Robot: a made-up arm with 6 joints.
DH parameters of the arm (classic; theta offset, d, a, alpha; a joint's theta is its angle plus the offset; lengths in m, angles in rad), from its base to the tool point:
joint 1: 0 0.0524 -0.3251 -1.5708
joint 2: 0 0.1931 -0.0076 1.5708
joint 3: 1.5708 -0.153 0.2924 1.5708
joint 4: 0 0.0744 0.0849 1.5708
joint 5: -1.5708 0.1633 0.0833 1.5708
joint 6: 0 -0.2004 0.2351 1.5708
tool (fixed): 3.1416 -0.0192 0 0
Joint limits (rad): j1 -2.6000..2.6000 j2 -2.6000..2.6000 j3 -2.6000..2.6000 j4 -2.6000..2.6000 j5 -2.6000..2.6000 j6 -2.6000..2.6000
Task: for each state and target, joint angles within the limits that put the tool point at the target. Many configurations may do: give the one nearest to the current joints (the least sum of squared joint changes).
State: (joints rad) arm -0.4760 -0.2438 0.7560 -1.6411 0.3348 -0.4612
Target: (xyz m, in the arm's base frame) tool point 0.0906 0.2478 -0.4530
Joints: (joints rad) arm -0.6383 -0.6939 0.6697 -1.7913 0.6099 -0.4500
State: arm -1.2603 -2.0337 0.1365 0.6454 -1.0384 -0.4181
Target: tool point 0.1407 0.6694 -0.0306
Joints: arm -0.4590 -1.9691 -0.3291 0.7346 -0.5389 -0.6207
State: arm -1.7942 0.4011 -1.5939 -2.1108 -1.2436 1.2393
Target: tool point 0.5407 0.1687 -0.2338
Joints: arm -2.1666 0.1234 -1.7221 -1.5049 -0.9535 1.4194
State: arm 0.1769 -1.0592 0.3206 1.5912 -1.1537 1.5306
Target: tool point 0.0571 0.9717 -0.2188
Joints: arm -0.5619 -0.8276 0.2356 1.4052 -0.9783 1.5697
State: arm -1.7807 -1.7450 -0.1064 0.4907 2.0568 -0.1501
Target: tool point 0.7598 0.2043 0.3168
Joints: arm -1.5066 -1.4860 0.2681 0.4741 2.3198 -0.4371
